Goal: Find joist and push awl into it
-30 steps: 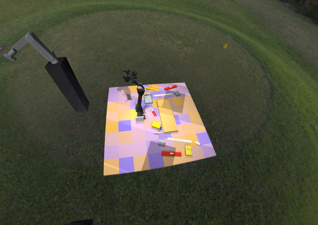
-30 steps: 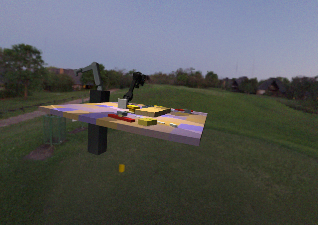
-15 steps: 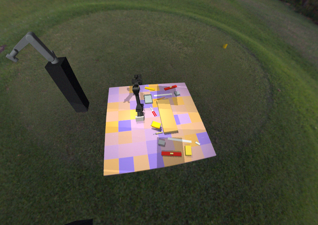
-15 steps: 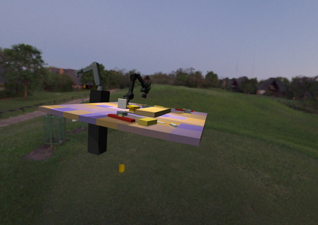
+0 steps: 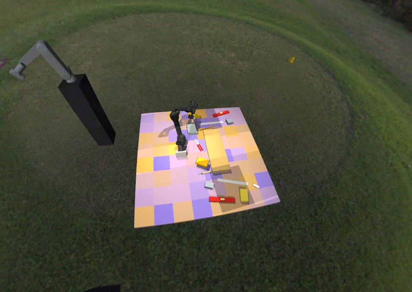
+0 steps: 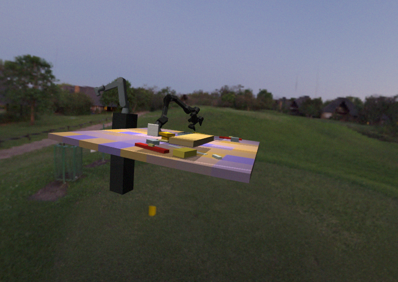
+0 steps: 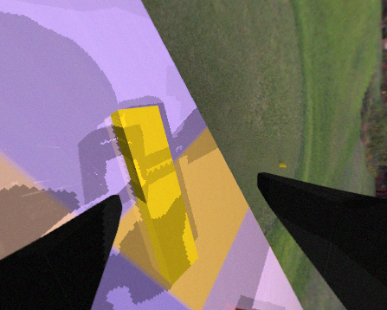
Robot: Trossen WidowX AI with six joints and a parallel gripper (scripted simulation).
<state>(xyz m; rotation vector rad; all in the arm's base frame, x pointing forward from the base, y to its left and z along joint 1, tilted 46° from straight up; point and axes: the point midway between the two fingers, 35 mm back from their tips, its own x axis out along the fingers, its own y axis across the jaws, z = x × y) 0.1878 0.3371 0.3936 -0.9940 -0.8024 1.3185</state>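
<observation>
Right now the yellow stud finder is 1 cm behind my gripper tip, 68 cm to the right of it and 5 cm below it. From my gripper tip the other things lie so: grey block: 3 cm ahead, 92 cm to the right, 5 cm below; then awl: 1 cm behind, 79 cm to the right, 6 cm below; then grey tray: 4 cm behind, 22 cm to the right, 5 cm below.
</observation>
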